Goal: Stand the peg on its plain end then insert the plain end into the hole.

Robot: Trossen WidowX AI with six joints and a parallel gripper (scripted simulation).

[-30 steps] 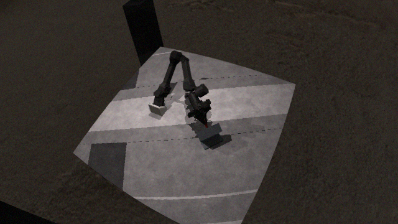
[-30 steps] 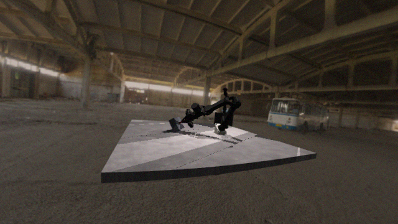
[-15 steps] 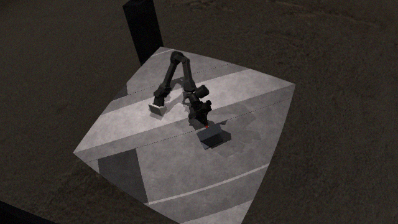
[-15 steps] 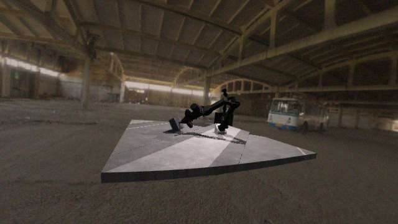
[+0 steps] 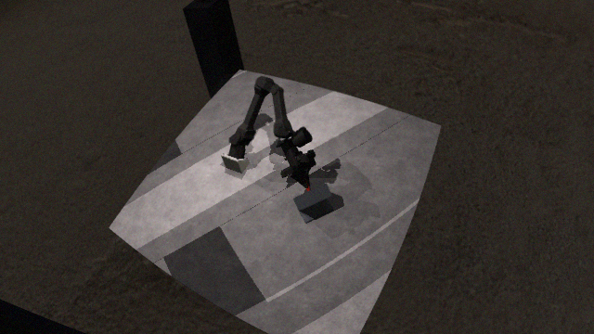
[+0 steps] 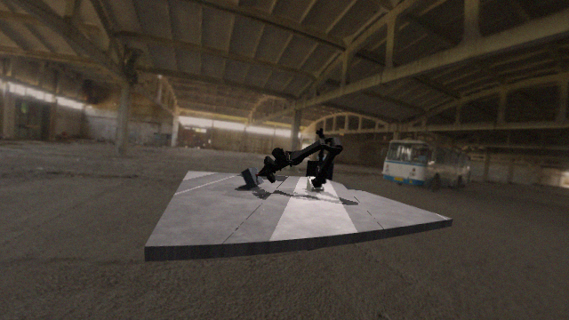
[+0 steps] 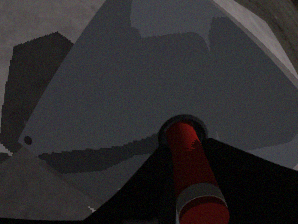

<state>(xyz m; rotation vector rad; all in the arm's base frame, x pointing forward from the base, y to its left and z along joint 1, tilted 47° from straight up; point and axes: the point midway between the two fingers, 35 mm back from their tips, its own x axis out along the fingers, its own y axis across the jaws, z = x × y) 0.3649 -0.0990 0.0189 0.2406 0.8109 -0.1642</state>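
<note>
Right now my gripper tip is 30 mm short of the sloped panel, 30 mm to the left of it and 20 mm above it. Round my gripper tip: red peg: 10 mm behind, 10 mm to the left, 10 mm above.
</note>
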